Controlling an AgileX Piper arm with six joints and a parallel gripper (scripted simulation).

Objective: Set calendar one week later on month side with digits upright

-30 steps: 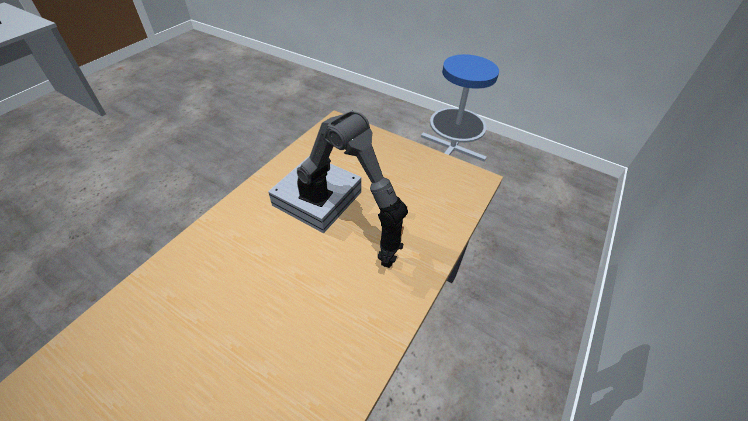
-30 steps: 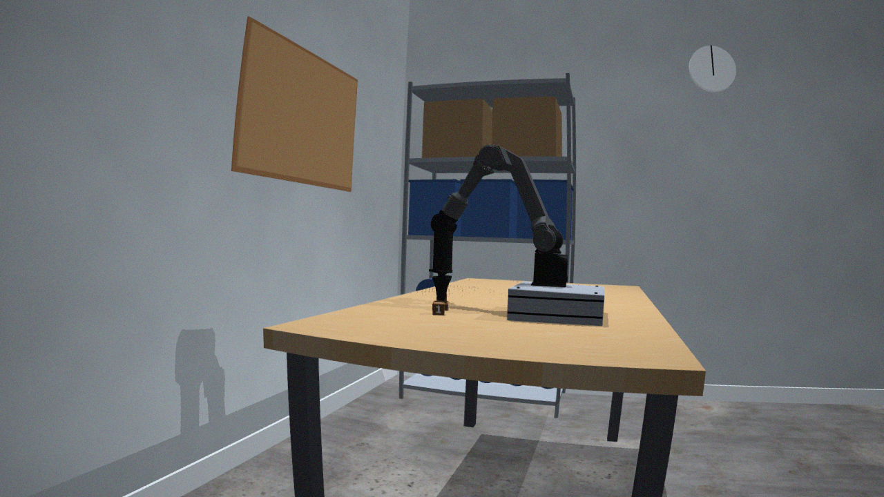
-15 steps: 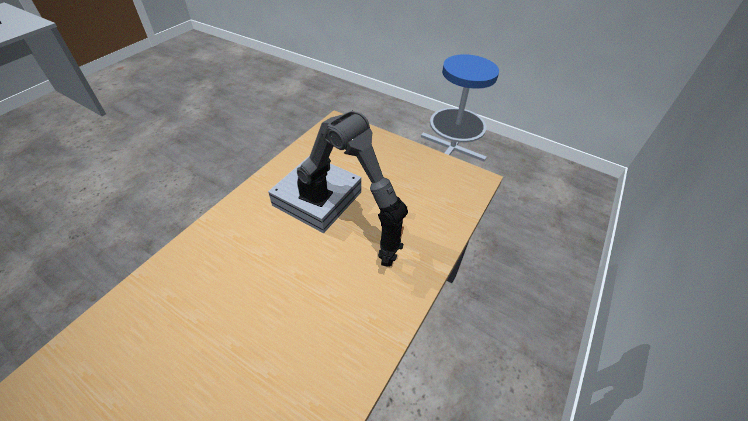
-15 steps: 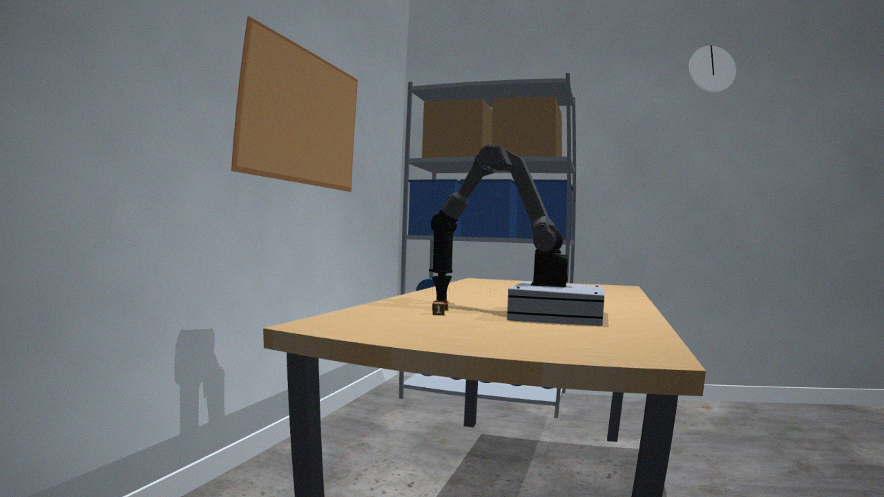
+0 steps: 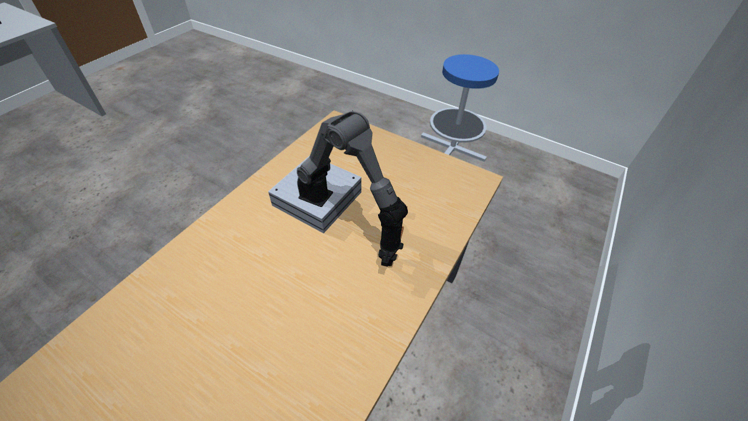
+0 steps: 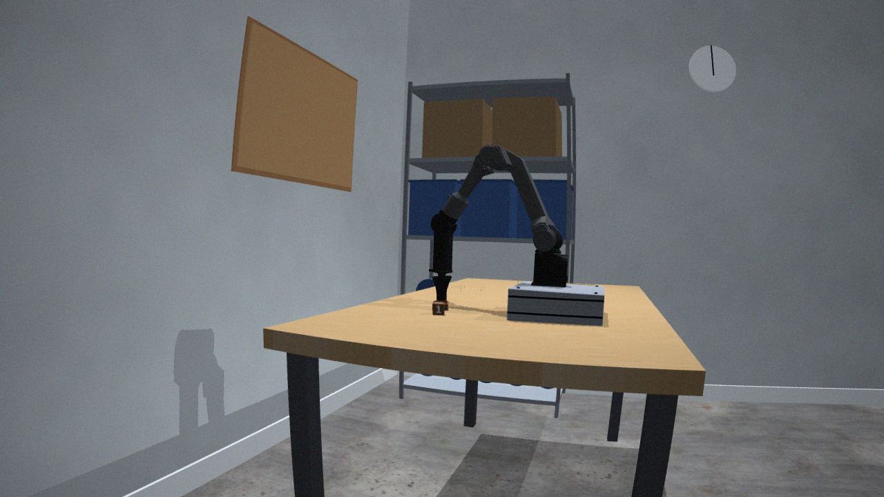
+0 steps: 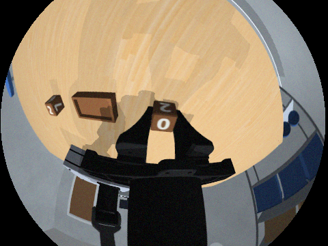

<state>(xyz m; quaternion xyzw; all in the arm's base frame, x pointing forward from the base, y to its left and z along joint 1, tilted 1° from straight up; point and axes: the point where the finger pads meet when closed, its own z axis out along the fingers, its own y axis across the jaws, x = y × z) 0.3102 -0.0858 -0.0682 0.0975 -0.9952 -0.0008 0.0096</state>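
My gripper is now 20 mm past the brown tray, 100 mm to the right of it and 10 mm above it. From my hand the other things lie so: brown digit cube (right at my hand).
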